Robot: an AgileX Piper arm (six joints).
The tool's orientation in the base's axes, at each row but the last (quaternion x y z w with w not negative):
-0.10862, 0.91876, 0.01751, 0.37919
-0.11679, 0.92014, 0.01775, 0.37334
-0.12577, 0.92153, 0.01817, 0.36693
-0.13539, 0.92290, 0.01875, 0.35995
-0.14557, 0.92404, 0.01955, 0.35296
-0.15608, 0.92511, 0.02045, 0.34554
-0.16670, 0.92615, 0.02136, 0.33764
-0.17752, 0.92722, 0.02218, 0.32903
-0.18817, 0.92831, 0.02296, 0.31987
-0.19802, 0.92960, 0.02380, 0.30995
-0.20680, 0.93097, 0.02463, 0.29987
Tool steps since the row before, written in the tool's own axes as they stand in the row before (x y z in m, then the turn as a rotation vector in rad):
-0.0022, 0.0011, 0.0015, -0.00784, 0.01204, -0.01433
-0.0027, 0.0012, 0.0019, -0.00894, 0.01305, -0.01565
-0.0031, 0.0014, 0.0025, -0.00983, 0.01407, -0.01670
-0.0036, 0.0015, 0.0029, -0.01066, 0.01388, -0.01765
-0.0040, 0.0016, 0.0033, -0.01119, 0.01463, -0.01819
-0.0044, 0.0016, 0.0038, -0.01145, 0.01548, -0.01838
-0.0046, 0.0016, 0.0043, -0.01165, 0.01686, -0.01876
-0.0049, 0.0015, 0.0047, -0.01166, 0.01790, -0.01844
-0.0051, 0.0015, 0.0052, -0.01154, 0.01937, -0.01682
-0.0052, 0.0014, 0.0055, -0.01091, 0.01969, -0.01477
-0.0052, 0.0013, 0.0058, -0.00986, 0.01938, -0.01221
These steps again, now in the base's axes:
0.0023, 0.0017, 0.0004, -0.00709, 0.01157, 0.01509
0.0029, 0.0019, 0.0004, -0.00746, 0.01261, 0.01675
0.0035, 0.0023, 0.0002, -0.00779, 0.01366, 0.01806
0.0041, 0.0027, 0.0002, -0.00779, 0.01355, 0.01933
0.0045, 0.0030, 0.0001, -0.00797, 0.01433, 0.02003
0.0051, 0.0033, -0.0002, -0.00816, 0.01518, 0.02028
0.0054, 0.0035, -0.0005, -0.00870, 0.01648, 0.02060
0.0058, 0.0037, -0.0008, -0.00886, 0.01751, 0.02028
0.0062, 0.0039, -0.0012, -0.00853, 0.01910, 0.01881
0.0064, 0.0040, -0.0015, -0.00795, 0.01951, 0.01676
0.0065, 0.0041, -0.0019, -0.00720, 0.01928, 0.01409

